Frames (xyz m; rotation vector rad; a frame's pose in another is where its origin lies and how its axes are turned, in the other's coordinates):
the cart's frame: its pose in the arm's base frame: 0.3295 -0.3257 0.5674 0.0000 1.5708 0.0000
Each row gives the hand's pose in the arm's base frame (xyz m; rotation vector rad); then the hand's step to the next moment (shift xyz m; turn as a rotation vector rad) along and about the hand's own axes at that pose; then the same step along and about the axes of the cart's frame.
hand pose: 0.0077 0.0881 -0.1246 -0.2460 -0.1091 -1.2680
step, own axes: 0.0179 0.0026 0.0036 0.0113 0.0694 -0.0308
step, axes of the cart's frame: -0.0070 -0.0151 0.0080 0.0359 0.0012 0.0678
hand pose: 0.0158 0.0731 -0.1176 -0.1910 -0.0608 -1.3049
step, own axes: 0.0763 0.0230 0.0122 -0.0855 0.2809 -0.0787
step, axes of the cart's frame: -0.0212 -0.0648 0.0430 0.1201 0.1378 0.2429
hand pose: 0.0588 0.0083 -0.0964 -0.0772 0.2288 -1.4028
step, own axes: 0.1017 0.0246 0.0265 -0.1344 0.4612 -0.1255
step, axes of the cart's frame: -0.0097 -0.0979 0.0444 0.1942 0.2201 0.4004
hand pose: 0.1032 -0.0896 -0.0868 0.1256 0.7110 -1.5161
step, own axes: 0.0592 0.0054 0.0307 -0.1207 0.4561 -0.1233
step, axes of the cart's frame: 0.0068 -0.0659 0.0096 0.1975 0.2068 0.3950
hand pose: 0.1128 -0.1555 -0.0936 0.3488 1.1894 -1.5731
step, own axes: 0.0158 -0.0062 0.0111 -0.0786 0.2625 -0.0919
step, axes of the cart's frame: 0.0034 -0.0186 -0.0074 0.1165 0.1413 0.2236
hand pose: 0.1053 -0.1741 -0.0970 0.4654 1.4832 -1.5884
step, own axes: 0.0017 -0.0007 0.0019 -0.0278 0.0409 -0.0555
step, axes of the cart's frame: 0.0005 -0.0024 -0.0009 0.0150 0.0658 0.0312
